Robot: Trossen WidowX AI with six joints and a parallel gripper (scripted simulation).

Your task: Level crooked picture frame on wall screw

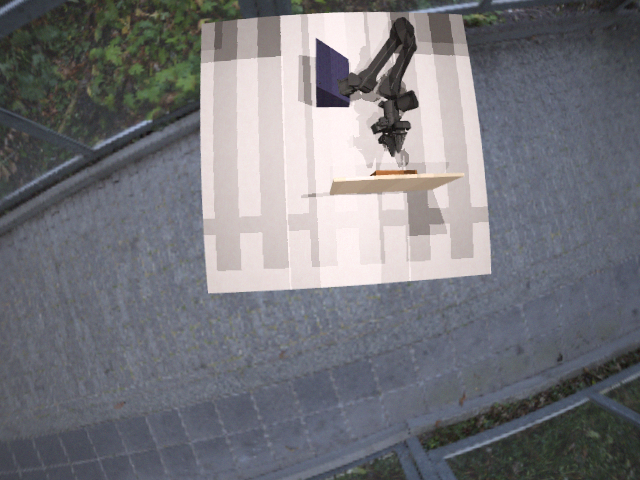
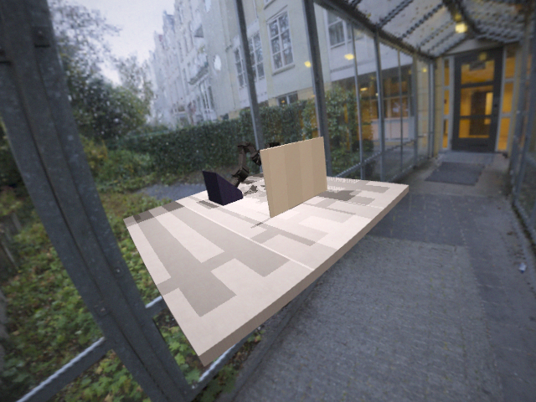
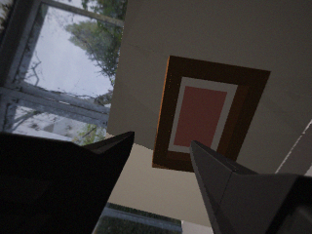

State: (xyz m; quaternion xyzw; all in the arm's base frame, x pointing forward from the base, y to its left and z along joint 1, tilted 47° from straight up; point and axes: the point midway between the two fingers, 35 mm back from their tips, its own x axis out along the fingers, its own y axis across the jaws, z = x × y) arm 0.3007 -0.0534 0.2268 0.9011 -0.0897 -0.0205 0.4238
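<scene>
Right now my gripper tip is 8 cm short of the picture frame, 2 cm to the left of it and 6 cm above it. From my gripper tip the other things lie so: beige wall panel 9 cm ahead, 2 cm to the right, 7 cm below.
</scene>
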